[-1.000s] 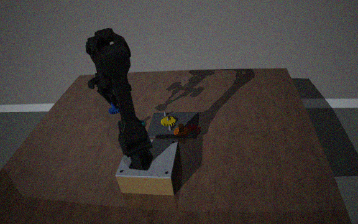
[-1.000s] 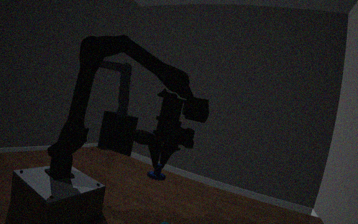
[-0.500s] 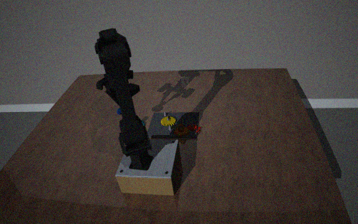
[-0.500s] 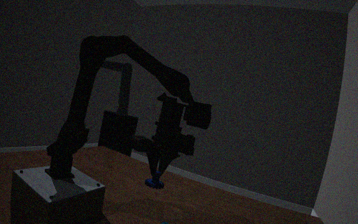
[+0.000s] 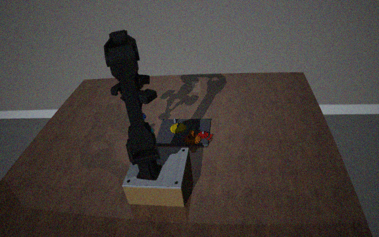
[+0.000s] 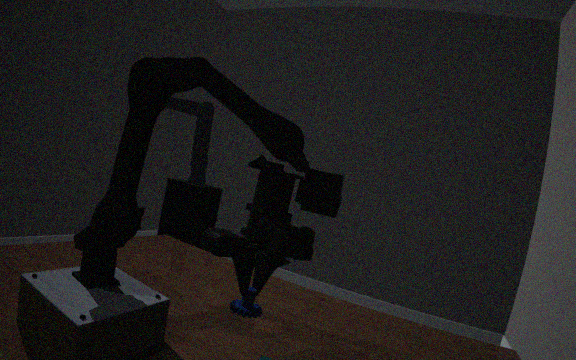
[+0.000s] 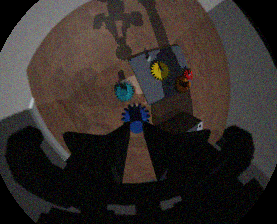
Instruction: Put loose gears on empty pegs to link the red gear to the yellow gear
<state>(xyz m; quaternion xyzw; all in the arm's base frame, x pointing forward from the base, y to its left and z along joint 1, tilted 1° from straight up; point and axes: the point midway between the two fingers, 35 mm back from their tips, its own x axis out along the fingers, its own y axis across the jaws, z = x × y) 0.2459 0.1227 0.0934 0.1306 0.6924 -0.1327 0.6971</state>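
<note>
My gripper tip is 200 mm to the left of the orange gear, 120 mm above it and 20 mm short of it. Also, from my gripper tip: red gear 230 mm to the right, 120 mm below, 50 mm ahead; blue gear 10 mm below; teal gear 120 mm below, 50 mm ahead, 10 mm to the left.
</note>
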